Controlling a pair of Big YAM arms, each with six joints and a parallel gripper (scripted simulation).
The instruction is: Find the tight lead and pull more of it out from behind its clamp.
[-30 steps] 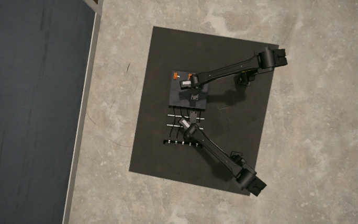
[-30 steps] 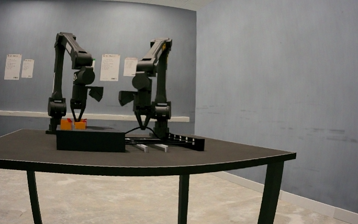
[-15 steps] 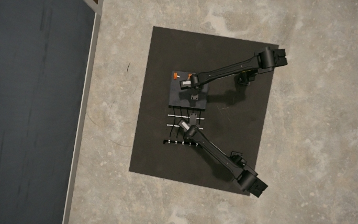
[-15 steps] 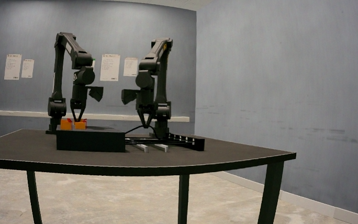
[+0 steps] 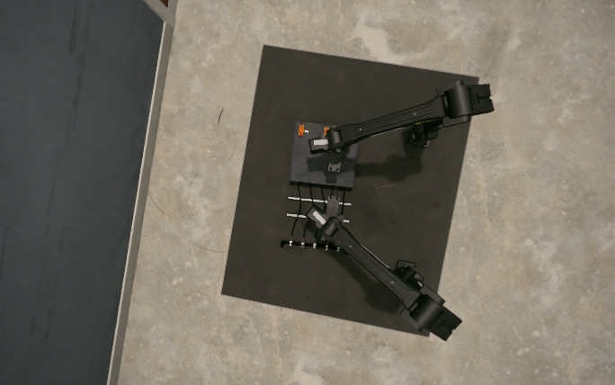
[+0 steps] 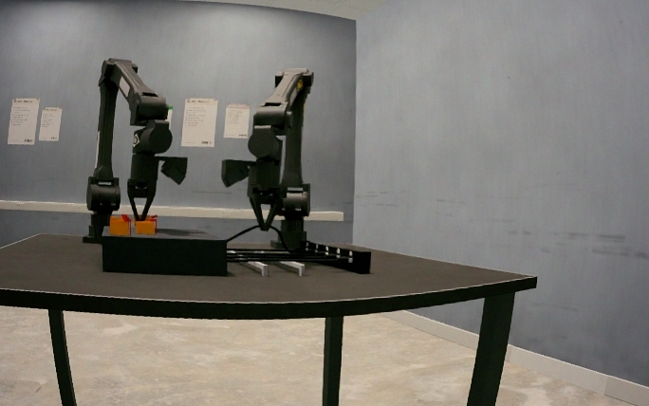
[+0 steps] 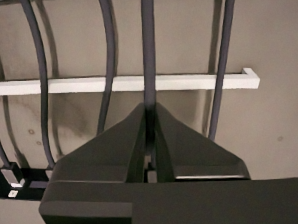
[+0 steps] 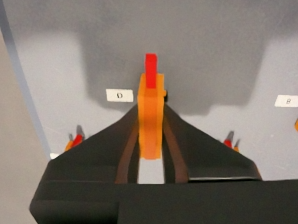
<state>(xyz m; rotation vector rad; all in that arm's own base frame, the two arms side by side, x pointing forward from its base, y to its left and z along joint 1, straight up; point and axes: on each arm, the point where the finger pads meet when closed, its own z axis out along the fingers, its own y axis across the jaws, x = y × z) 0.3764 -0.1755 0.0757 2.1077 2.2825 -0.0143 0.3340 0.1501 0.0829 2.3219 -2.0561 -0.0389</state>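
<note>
My right hand is 1 cm to the right of the orange handle and 1 cm above it.
</note>
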